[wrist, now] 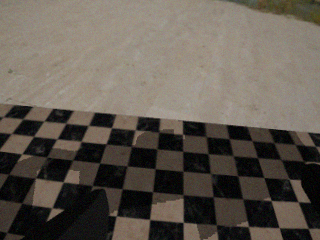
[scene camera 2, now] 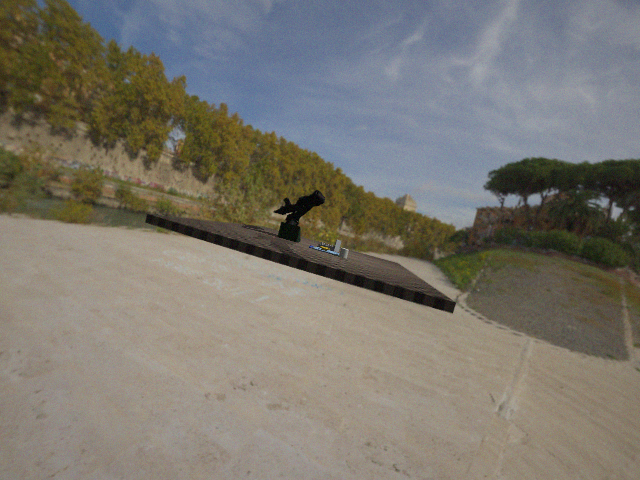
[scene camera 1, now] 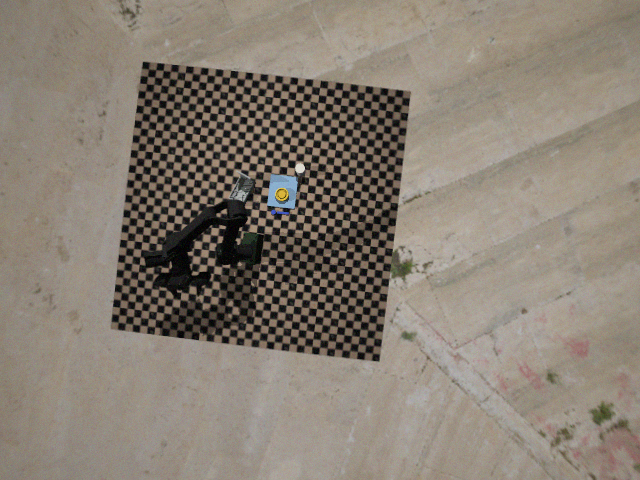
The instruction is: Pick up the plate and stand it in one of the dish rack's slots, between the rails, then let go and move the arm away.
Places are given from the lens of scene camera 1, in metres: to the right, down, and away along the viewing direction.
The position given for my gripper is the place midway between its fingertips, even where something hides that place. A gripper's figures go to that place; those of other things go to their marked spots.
my gripper point(scene camera 1: 187, 296): -0.54, 0.23, 0.90
light blue mat point(scene camera 1: 290, 183): -0.14, -0.27, 1.06
